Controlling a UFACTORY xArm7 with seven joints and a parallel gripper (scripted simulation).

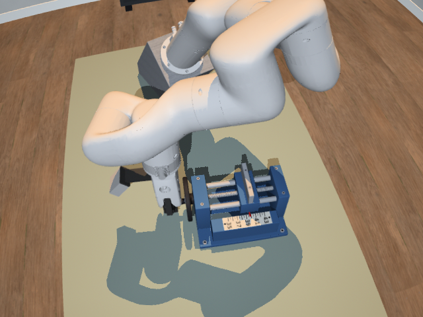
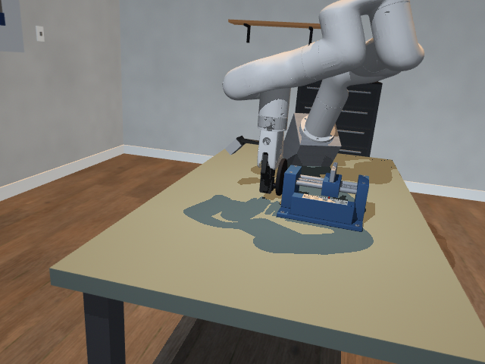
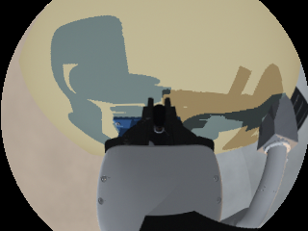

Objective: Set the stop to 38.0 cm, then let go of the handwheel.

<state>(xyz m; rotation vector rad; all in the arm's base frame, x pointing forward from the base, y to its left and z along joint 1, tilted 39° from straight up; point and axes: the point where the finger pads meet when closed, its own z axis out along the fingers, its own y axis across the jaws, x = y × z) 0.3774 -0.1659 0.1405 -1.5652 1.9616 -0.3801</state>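
Right now my hand is 2 cm to the right of the handwheel, 1 cm below it and 1 cm short of it. Round my hand: stop plate 16 cm to the left, 6 cm ahead, 5 cm above.
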